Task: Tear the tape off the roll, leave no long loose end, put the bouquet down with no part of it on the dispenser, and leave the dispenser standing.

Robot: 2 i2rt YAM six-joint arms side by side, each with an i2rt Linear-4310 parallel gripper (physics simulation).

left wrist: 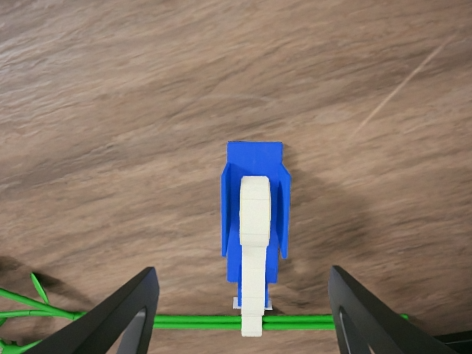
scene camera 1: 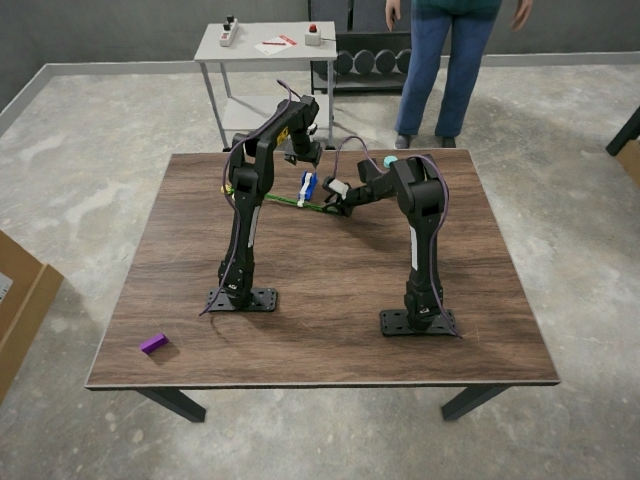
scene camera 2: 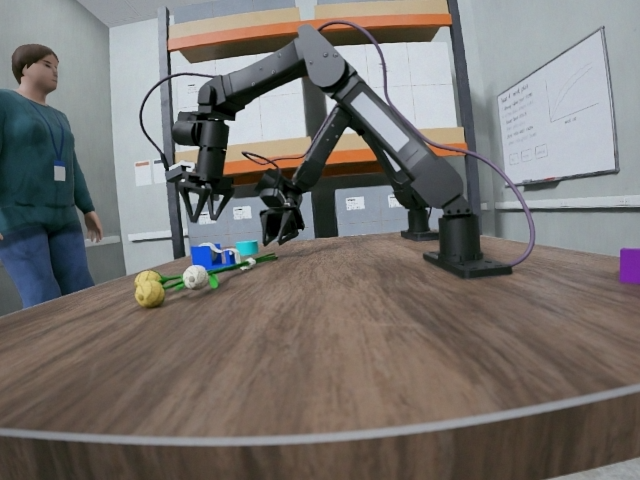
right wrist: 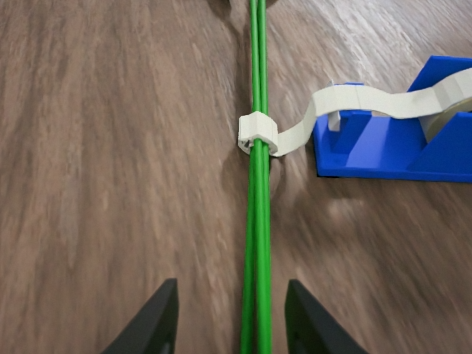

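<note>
The blue dispenser stands upright. Its white tape roll is joined by a strip to a tape band around the bouquet's green stems. The bouquet lies on the table in front of the dispenser, its yellow flowers and white flower at one end. My left gripper is open above the dispenser. My right gripper is partly open near the stem ends, with the stems between its fingertips in its wrist view, not gripped.
A cyan round object is at the back right of the table in scene camera 1. A purple block lies at the front left there. The two arms stand close together around the dispenser.
</note>
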